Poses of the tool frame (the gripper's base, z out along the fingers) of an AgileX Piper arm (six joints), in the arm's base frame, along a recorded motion.
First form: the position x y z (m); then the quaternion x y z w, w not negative.
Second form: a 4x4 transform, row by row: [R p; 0 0 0 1], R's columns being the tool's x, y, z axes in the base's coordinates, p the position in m. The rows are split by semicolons. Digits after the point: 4 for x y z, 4 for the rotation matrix.
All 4 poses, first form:
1: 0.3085 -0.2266 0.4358 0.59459 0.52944 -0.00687 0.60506
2: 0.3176 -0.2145 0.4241 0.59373 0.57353 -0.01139 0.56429
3: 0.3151 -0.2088 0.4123 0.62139 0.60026 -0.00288 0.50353
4: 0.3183 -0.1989 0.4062 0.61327 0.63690 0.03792 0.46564
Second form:
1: 0.4393 0.6379 0.6325 0.3085; 0.6213 0.2928 -0.7268 -0.2266; -0.6489 0.7123 -0.2677 0.4358; 0 0 0 1
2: 0.3419 0.6939 0.6337 0.3176; 0.6682 0.2947 -0.6831 -0.2145; -0.6608 0.6570 -0.3629 0.4241; 0 0 0 1
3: 0.2794 0.7489 0.6009 0.3151; 0.7431 0.2277 -0.6292 -0.2088; -0.6081 0.6223 -0.4929 0.4123; 0 0 0 1
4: 0.1858 0.7459 0.6396 0.3183; 0.8165 0.2449 -0.5228 -0.1989; -0.5466 0.6194 -0.5635 0.4062; 0 0 0 1
